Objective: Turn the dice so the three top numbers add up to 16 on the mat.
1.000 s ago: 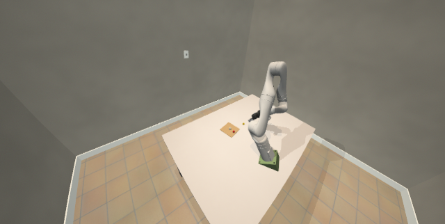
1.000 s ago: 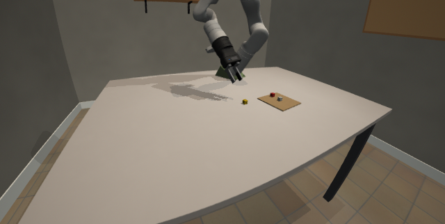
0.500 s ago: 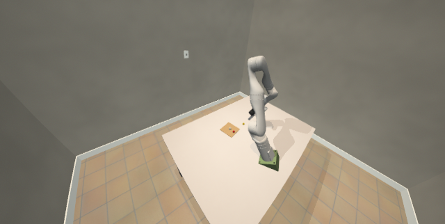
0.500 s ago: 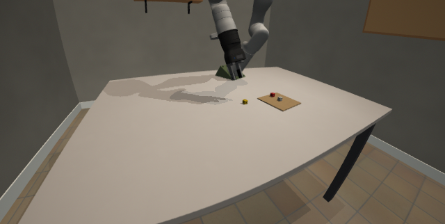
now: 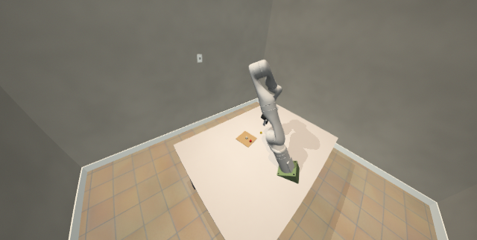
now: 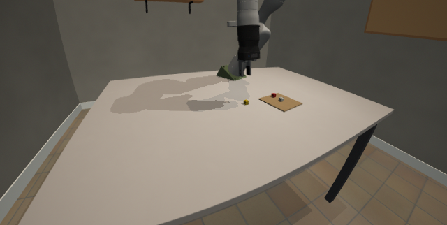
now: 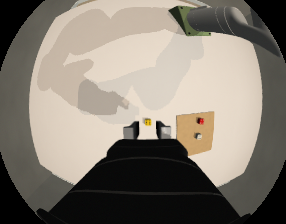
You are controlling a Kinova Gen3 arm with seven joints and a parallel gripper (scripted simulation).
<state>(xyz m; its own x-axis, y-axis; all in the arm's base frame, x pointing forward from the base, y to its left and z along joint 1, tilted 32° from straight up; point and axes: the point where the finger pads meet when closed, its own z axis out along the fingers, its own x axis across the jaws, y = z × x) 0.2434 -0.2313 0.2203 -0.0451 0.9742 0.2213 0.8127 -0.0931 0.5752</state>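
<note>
Right now my hand is 13 cm above the yellow die, 1 cm to the right of it and 1 cm short of it. Also, from my hand: white die (16 cm to the left, 12 cm below, 6 cm ahead); then tan mat (16 cm to the left, 13 cm below, 6 cm ahead); then red die (17 cm to the left, 12 cm below, 2 cm ahead).
</note>
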